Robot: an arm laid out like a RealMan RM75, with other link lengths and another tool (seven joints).
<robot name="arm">
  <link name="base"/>
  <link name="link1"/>
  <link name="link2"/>
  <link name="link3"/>
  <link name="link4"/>
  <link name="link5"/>
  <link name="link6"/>
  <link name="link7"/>
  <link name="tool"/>
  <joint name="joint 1" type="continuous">
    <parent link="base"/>
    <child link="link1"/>
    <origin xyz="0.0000 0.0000 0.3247" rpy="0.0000 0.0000 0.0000"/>
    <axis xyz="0 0 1"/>
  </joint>
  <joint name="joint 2" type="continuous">
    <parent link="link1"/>
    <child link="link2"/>
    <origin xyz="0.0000 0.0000 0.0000" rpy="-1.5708 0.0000 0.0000"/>
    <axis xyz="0 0 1"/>
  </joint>
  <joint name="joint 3" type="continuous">
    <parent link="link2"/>
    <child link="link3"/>
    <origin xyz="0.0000 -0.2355 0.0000" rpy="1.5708 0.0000 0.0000"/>
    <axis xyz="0 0 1"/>
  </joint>
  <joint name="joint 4" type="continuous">
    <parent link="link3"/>
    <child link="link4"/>
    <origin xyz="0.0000 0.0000 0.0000" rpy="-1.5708 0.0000 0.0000"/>
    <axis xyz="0 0 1"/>
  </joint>
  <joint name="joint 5" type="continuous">
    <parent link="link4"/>
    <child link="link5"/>
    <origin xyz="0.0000 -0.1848 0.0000" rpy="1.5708 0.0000 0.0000"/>
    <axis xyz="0 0 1"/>
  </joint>
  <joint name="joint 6" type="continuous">
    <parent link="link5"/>
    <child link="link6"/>
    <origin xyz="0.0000 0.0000 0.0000" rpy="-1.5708 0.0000 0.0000"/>
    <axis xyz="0 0 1"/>
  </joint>
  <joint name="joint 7" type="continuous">
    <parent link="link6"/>
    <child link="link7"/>
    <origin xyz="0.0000 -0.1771 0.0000" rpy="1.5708 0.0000 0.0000"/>
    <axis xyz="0 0 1"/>
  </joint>
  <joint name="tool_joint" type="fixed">
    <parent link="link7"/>
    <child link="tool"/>
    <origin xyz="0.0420 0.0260 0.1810" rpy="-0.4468 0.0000 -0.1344"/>
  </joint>
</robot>
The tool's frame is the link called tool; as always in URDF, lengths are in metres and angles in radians. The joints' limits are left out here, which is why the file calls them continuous.
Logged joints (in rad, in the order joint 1, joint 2, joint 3, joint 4, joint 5, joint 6, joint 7), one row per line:
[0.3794, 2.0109, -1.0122, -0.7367, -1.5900, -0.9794, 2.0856]
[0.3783, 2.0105, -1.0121, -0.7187, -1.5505, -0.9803, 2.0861]
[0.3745, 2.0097, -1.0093, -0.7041, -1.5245, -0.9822, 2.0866]
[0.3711, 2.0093, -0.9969, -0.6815, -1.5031, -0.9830, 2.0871]
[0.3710, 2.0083, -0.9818, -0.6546, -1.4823, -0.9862, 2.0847]
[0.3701, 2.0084, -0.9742, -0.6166, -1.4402, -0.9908, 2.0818]
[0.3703, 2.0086, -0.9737, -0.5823, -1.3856, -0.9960, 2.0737]
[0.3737, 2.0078, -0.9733, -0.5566, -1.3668, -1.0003, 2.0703]
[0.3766, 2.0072, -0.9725, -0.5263, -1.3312, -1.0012, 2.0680]
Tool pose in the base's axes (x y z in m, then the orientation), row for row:
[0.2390, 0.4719, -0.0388, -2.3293, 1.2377, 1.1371]
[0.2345, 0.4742, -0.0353, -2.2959, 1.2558, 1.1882]
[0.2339, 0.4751, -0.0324, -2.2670, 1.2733, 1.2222]
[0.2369, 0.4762, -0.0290, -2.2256, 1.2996, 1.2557]
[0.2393, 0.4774, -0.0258, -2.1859, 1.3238, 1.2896]
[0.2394, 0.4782, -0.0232, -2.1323, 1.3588, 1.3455]
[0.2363, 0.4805, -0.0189, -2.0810, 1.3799, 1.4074]
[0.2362, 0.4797, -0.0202, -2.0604, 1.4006, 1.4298]
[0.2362, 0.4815, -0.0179, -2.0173, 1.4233, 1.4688]
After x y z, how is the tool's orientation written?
As a rotation vector, in radians.
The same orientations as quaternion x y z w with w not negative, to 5 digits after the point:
[-0.80360, 0.42700, 0.39229, 0.13420]
[-0.79171, 0.43304, 0.40973, 0.13339]
[-0.78196, 0.43920, 0.42157, 0.13387]
[-0.76900, 0.44904, 0.43388, 0.13692]
[-0.75622, 0.45797, 0.44614, 0.13911]
[-0.73733, 0.46986, 0.46526, 0.13827]
[-0.71916, 0.47687, 0.48638, 0.13723]
[-0.71080, 0.48318, 0.49326, 0.13414]
[-0.69589, 0.49098, 0.50668, 0.13402]

